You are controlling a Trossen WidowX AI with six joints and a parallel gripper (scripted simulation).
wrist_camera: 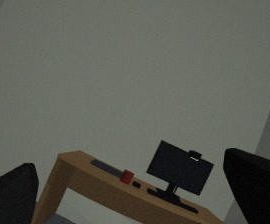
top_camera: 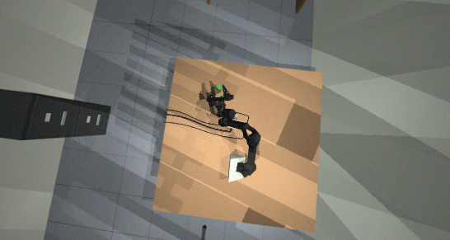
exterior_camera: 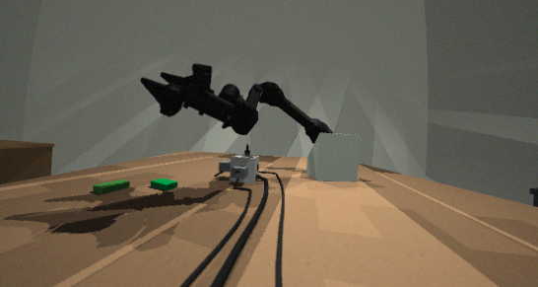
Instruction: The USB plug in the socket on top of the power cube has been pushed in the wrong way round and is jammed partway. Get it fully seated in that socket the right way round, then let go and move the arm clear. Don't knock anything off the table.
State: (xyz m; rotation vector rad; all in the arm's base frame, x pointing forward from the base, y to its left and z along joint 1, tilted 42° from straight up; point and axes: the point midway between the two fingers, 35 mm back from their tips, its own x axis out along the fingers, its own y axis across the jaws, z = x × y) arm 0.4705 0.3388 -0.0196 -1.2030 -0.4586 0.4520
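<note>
Right now the USB plug is 22 cm behind my gripper tip, 18 cm to the right of it and 18 cm below it.
</note>
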